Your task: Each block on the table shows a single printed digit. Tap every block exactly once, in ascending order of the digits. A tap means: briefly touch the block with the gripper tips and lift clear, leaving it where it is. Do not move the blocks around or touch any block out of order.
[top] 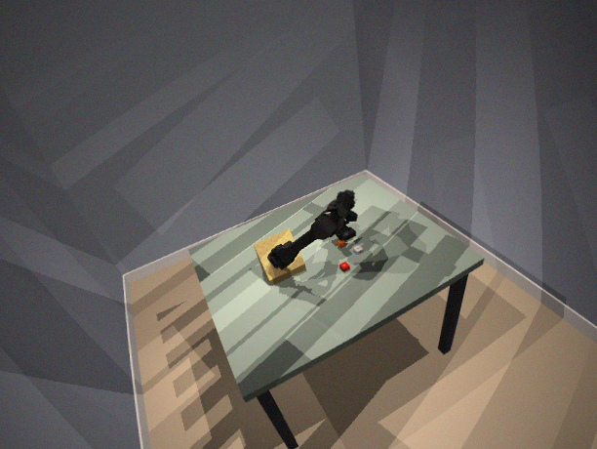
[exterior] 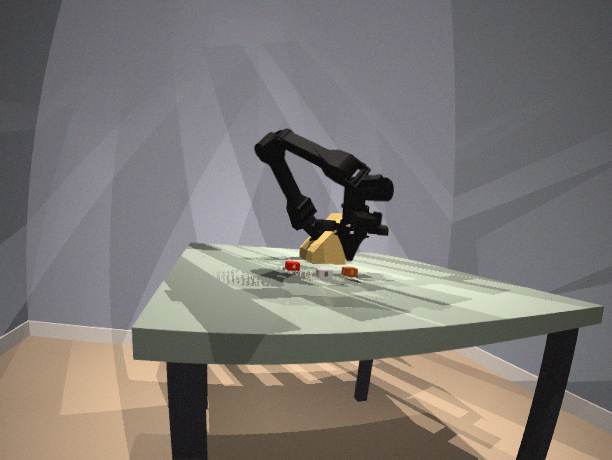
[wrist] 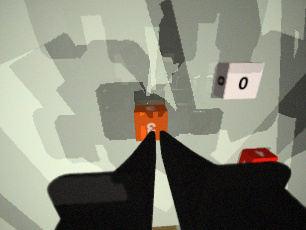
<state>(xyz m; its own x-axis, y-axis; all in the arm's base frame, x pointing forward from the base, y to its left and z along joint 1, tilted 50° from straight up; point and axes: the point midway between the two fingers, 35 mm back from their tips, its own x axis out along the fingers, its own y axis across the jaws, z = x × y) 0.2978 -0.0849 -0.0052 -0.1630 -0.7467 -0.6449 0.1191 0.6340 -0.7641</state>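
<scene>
Now: the orange block 30 mm below my gripper tip. The rest, counted from my gripper tip: red block: 80 mm behind, 120 mm to the right, 30 mm below; white block: 30 mm ahead, 80 mm to the right, 30 mm below.
</scene>
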